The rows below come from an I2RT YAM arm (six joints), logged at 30 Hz.
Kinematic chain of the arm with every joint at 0, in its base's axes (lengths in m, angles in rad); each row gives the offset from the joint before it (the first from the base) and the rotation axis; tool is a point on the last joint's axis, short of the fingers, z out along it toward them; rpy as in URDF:
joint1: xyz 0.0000 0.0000 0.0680 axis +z
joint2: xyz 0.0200 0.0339 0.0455 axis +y
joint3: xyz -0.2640 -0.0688 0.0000 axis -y
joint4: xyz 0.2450 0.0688 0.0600 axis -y
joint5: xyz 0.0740 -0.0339 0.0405 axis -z
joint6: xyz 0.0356 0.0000 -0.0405 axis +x
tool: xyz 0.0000 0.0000 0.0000 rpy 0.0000 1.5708 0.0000
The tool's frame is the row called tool.
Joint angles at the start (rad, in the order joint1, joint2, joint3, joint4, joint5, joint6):
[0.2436, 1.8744, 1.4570, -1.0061, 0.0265, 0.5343]
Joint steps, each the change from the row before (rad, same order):
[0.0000, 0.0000, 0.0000, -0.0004, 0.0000, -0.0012]
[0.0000, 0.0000, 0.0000, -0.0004, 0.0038, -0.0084]
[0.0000, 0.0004, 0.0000, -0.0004, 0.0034, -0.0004]
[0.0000, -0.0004, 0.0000, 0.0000, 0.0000, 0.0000]
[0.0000, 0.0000, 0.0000, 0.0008, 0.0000, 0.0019]
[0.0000, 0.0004, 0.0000, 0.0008, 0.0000, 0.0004]
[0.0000, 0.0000, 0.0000, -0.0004, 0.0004, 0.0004]
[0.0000, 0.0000, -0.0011, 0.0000, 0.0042, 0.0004]
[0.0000, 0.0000, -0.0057, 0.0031, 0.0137, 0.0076]
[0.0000, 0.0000, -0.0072, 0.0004, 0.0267, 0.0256]
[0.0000, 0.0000, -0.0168, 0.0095, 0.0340, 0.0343]
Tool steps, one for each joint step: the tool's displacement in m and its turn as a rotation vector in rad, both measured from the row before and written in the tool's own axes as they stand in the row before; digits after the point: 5 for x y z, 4 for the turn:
[0.00004, -0.00002, 0.00000, 0.0002, 0.0003, -0.0012]
[-0.00003, -0.00014, 0.00000, 0.0035, -0.0016, -0.0084]
[-0.00004, -0.00011, 0.00014, 0.0033, -0.0010, -0.0004]
[0.00001, -0.00001, -0.00014, -0.0002, -0.0003, 0.0000]
[-0.00008, 0.00004, 0.00000, -0.0004, -0.0007, 0.0019]
[-0.00009, 0.00006, 0.00014, -0.0002, -0.0003, 0.0004]
[0.00003, -0.00003, 0.00000, 0.0005, 0.0001, 0.0004]
[0.00011, -0.00023, 0.00026, 0.0042, -0.0012, 0.0004]
[0.00043, -0.00075, 0.00136, 0.0131, -0.0047, 0.0075]
[0.00071, -0.00142, 0.00170, 0.0263, -0.0081, 0.0252]
[0.00138, -0.00193, 0.00396, 0.0325, -0.0125, 0.0336]

